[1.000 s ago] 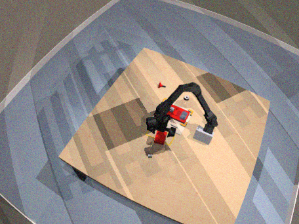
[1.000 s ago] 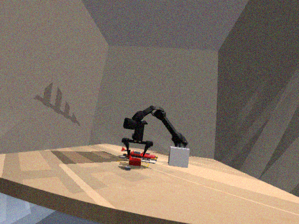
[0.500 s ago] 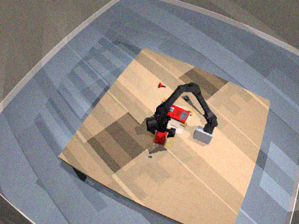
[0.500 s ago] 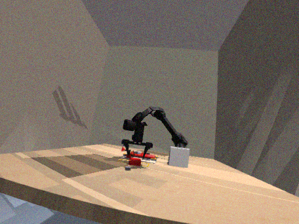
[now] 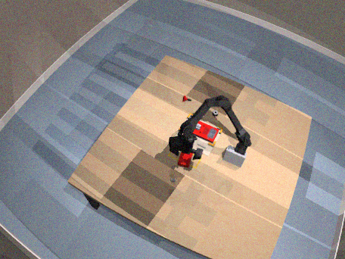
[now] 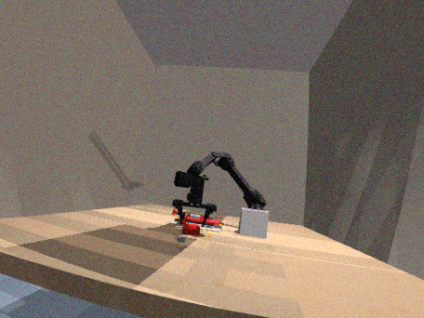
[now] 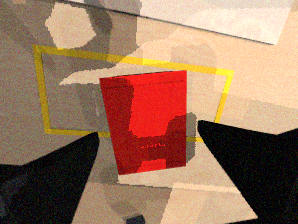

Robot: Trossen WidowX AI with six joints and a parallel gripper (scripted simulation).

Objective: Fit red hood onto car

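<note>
Now: the red hood 1 cm below my gripper tip. Also, from my gripper tip: dark wheel: 4 cm behind, 42 cm to the right, 2 cm below.
</note>
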